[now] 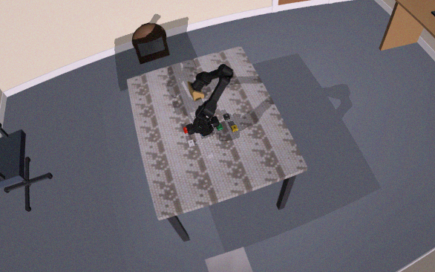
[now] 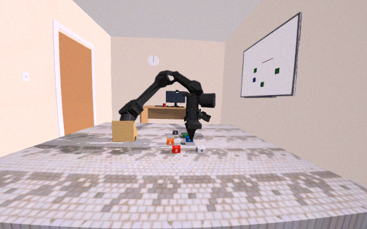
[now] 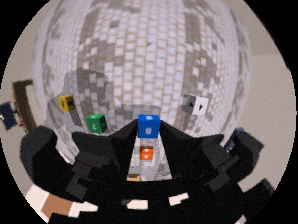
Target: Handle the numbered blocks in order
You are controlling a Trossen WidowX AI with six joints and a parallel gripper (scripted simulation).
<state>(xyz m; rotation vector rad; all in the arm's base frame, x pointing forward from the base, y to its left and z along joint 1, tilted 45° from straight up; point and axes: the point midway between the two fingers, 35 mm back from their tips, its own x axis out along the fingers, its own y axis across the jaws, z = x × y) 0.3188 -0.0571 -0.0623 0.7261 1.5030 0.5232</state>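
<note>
Right now the blue block is 1 cm behind my gripper tip. Round my gripper tip: orange block (10 cm behind, 1 cm to the left, 1 cm below); then green block (1 cm behind, 10 cm to the left, 1 cm below); then white block (2 cm ahead, 10 cm to the right, 1 cm below).
</note>
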